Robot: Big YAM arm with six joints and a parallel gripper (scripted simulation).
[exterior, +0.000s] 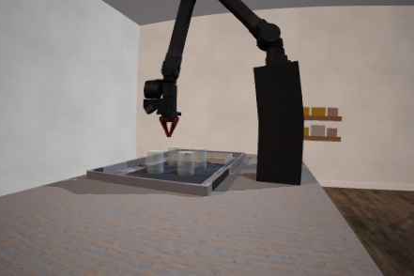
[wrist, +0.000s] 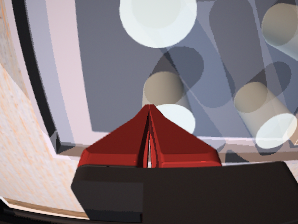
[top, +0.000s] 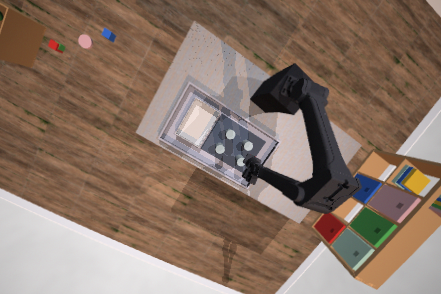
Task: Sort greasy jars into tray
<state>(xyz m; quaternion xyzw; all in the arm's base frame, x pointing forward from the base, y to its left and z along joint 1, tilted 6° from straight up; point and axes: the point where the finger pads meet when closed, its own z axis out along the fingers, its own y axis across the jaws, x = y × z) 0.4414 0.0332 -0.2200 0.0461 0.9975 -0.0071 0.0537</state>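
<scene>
My hand is 2 cm past the dark drying mat, 10 cm to the left of it and 16 cm above it. From my hand the other things lie so: pale tray (7 cm behind, 42 cm to the right, 15 cm below).
</scene>
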